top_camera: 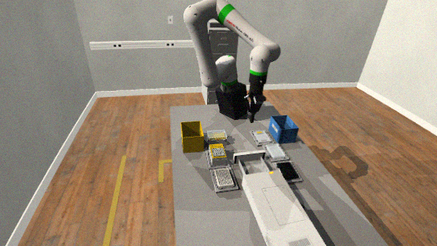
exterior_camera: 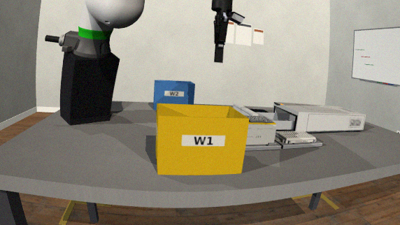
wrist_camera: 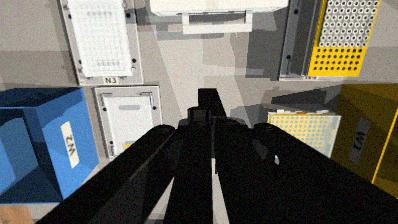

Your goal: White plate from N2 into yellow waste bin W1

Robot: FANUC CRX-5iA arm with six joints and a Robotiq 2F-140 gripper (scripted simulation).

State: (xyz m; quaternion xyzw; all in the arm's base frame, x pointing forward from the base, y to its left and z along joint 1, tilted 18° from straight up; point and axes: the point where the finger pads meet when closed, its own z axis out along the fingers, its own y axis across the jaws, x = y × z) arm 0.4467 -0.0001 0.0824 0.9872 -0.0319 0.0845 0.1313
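The white plate is 24 cm below my hand, 23 cm to the right of it and 21 cm ahead of it. Round my hand: black plate 24 cm below, 24 cm ahead, 15 cm to the left; yellow-topped plate 22 cm to the right, 20 cm below, 3 cm ahead; pale plate 24 cm below, 17 cm to the left, 7 cm ahead.
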